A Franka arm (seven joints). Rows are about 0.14 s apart.
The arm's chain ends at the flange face. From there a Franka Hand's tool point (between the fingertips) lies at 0.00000 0.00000 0.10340 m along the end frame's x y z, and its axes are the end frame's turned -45 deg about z.
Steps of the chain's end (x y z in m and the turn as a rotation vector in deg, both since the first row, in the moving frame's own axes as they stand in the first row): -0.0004, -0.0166, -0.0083, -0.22, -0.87, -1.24; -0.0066, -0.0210, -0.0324, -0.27, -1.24, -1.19; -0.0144, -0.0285, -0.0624, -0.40, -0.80, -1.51; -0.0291, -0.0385, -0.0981, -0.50, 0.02, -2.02; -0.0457, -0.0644, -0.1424, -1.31, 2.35, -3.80
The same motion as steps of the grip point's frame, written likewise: 0.0101, -0.0128, -0.0083, 0.46, -0.77, -1.24; 0.0082, -0.0207, -0.0324, 0.69, -1.07, -1.19; 0.0084, -0.0308, -0.0624, 0.28, -0.85, -1.51; 0.0060, -0.0471, -0.0981, -0.37, -0.34, -2.02; 0.0147, -0.0732, -0.1425, -2.59, 0.74, -3.80
